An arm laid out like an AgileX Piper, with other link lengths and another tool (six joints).
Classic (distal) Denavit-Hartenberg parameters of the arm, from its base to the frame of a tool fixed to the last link. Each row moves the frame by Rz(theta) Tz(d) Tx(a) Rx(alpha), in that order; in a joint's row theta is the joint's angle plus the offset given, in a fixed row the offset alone. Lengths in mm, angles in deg.
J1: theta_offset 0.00, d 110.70, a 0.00, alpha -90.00
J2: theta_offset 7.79, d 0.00, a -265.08, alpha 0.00
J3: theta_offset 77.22, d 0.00, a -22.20, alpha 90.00
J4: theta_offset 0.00, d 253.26, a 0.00, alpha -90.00
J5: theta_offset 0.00, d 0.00, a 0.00, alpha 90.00
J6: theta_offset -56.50, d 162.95, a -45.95, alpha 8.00
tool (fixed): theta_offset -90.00, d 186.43, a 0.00, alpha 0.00
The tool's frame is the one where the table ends.
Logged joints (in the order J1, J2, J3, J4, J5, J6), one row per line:
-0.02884, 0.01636, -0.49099, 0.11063, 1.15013, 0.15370
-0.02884, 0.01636, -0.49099, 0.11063, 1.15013, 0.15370
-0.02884, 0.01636, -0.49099, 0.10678, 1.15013, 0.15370
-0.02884, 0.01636, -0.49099, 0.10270, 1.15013, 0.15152
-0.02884, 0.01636, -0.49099, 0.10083, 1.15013, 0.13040
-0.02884, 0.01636, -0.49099, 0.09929, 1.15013, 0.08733
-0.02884, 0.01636, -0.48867, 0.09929, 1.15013, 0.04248
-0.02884, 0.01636, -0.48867, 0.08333, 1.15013, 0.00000
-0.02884, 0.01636, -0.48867, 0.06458, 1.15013, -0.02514
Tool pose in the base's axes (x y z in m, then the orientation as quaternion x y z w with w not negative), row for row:
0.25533, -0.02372, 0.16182, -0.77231, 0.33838, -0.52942, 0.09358
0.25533, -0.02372, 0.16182, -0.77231, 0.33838, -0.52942, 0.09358
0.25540, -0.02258, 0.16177, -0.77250, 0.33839, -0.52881, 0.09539
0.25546, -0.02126, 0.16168, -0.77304, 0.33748, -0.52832, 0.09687
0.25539, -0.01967, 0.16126, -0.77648, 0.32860, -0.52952, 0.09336
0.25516, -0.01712, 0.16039, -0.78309, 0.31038, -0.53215, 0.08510
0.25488, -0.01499, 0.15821, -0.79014, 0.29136, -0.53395, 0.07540
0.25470, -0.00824, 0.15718, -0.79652, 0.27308, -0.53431, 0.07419
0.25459, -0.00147, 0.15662, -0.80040, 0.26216, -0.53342, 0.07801
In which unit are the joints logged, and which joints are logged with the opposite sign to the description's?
The joints are logged in radians. Opposite sign: J2, J4.
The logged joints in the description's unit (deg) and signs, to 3 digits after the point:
-1.652, -0.937, -28.132, -6.339, 65.898, 8.806
-1.652, -0.937, -28.132, -6.339, 65.898, 8.806
-1.652, -0.937, -28.132, -6.118, 65.898, 8.806
-1.652, -0.937, -28.132, -5.884, 65.898, 8.681
-1.652, -0.937, -28.132, -5.777, 65.898, 7.471
-1.652, -0.937, -28.132, -5.689, 65.898, 5.004
-1.652, -0.937, -27.999, -5.689, 65.898, 2.434
-1.652, -0.937, -27.999, -4.774, 65.898, 0.000
-1.652, -0.937, -27.999, -3.700, 65.898, -1.440

